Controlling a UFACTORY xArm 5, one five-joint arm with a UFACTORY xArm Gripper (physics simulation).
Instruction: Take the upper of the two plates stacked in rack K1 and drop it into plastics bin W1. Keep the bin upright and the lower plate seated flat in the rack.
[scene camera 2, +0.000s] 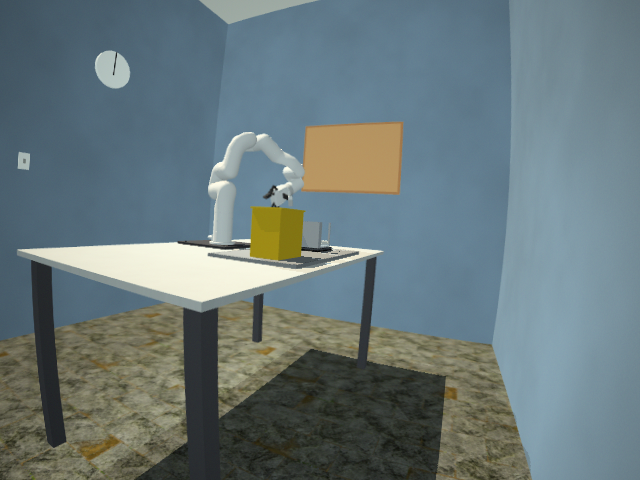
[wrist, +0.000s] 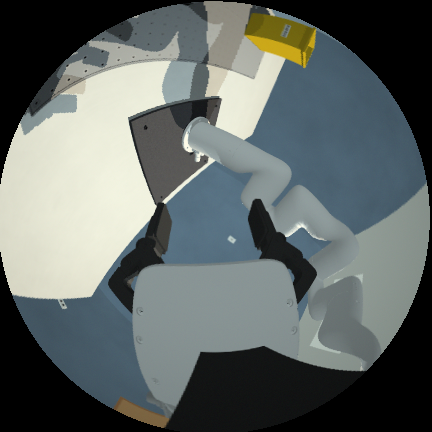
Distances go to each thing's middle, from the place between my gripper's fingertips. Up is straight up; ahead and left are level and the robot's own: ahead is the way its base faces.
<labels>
Right now the yellow plastics bin W1 (scene camera 2: 276, 233) is 360 mm ahead of my hand, 470 mm to the right of it and 120 mm below it.
</labels>
